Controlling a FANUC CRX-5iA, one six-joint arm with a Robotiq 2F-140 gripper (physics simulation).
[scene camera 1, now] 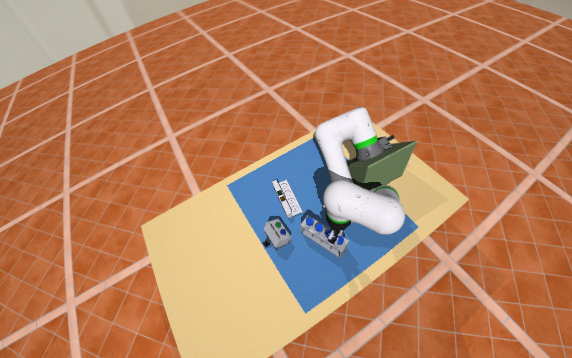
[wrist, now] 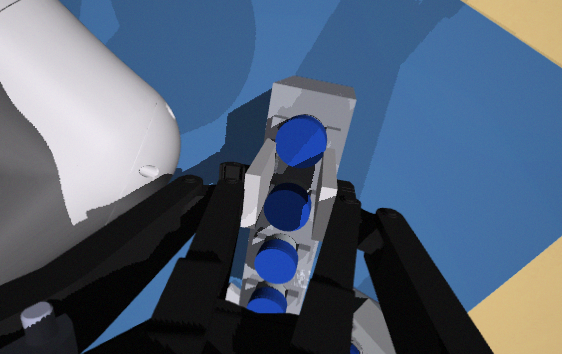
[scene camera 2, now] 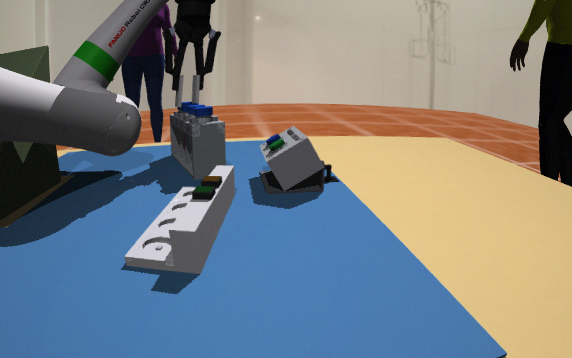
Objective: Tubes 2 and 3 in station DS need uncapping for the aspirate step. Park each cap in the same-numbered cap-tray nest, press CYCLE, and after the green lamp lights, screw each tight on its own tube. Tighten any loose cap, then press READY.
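Where they show: gripper, fingertip midpoint: (scene camera 1: 336, 238) (wrist: 297, 163) (scene camera 2: 186, 106); arm's base at its link origin: (scene camera 1: 370, 155).
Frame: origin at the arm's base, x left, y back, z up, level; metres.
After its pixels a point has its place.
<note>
A grey tube rack (scene camera 1: 323, 241) @[y -0.448, x 0.234, z -0.064 m] (scene camera 2: 198, 150) @[y -0.450, x 0.096, z -0.096 m] (wrist: 314, 95) @[y -0.384, x 0.304, z -0.052 m] holds a row of blue-capped tubes on the blue mat (scene camera 1: 316, 277) @[y -0.548, x 0.335, z -0.146 m]. My gripper (scene camera 1: 333, 235) @[y -0.402, x 0.261, z -0.034 m] (scene camera 2: 187, 96) @[y -0.402, x 0.261, z -0.034 m] (wrist: 297, 163) @[y -0.402, x 0.261, z -0.034 m] comes down from above and is shut on the blue cap (wrist: 286, 209) @[y -0.414, x 0.230, z -0.026 m] (scene camera 2: 185, 104) @[y -0.407, x 0.218, z -0.025 m] of the third tube from the rack's left end in scene camera 1. The cap sits level with the other caps. The white cap tray (scene camera 1: 287, 197) @[y -0.457, x -0.093, z -0.136 m] (scene camera 2: 201, 227) @[y -0.489, x -0.185, z -0.108 m] lies beside the rack with its round nests empty. The button box (scene camera 1: 277, 233) @[y -0.604, x 0.090, z -0.070 m] (scene camera 2: 294, 161) @[y -0.603, x 0.014, z -0.098 m] carries a blue and a green button.
A dark green block (scene camera 2: 203, 191) @[y -0.485, x -0.123, z -0.094 m] and an amber block (scene camera 2: 211, 180) @[y -0.491, x -0.084, z -0.094 m] sit on the far end of the cap tray. The arm's white elbow (scene camera 1: 367, 209) @[y -0.403, x 0.360, z 0.387 m] (wrist: 102, 126) @[y -0.276, x 0.212, z -0.008 m] hangs close beside the rack. A green box (scene camera 1: 382, 165) @[y -0.047, x 0.119, z 0.075 m] sits at the arm's base. A person (scene camera 2: 147, 57) stands behind the table.
</note>
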